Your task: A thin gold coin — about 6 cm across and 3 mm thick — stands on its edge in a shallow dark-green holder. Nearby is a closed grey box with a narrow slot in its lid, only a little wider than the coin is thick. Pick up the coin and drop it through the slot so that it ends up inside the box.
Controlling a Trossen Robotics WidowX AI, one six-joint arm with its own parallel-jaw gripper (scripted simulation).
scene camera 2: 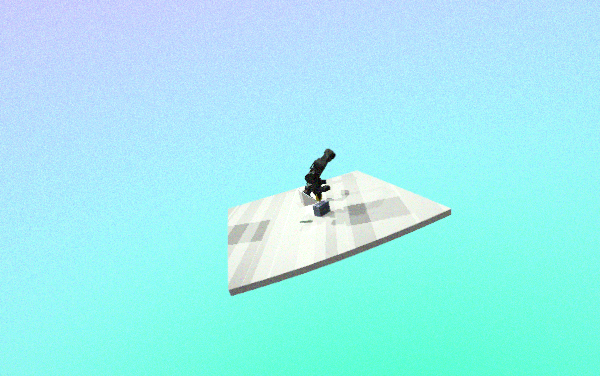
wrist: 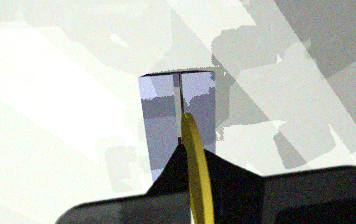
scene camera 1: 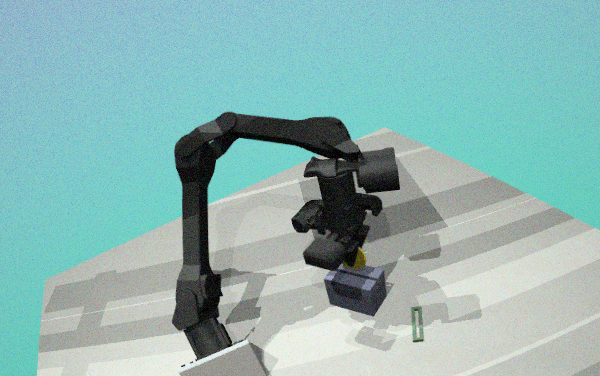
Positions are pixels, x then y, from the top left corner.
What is my gripper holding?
A gold coin.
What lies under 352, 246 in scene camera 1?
My gripper.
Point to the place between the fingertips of my gripper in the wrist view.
185, 149
